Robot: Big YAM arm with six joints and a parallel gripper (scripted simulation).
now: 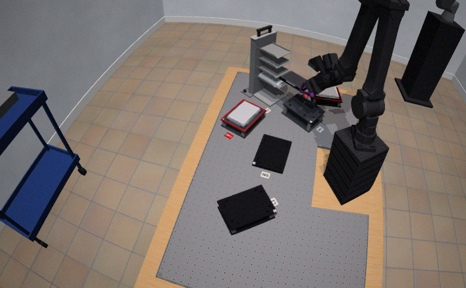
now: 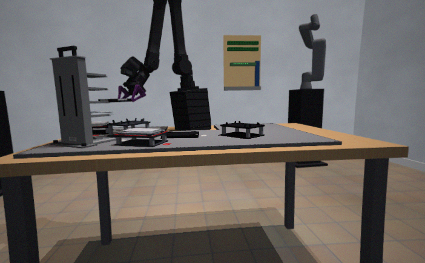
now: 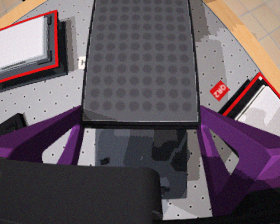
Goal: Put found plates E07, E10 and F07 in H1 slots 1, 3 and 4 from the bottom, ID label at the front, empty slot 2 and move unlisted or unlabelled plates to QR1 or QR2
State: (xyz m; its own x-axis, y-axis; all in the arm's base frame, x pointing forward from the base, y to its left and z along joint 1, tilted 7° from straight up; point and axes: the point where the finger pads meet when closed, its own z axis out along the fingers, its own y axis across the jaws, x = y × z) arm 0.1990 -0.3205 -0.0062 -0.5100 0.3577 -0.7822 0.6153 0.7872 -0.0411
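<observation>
Now: the dark plate 40 mm ahead of my hand and 40 mm to the right of it. From my hand the other things lie so: RG label 90 mm behind, 70 mm to the left, 170 mm below; then QR2 label 30 mm behind, 150 mm to the right, 170 mm below; then regrip nest 10 mm behind, 10 mm to the left, 110 mm below.
</observation>
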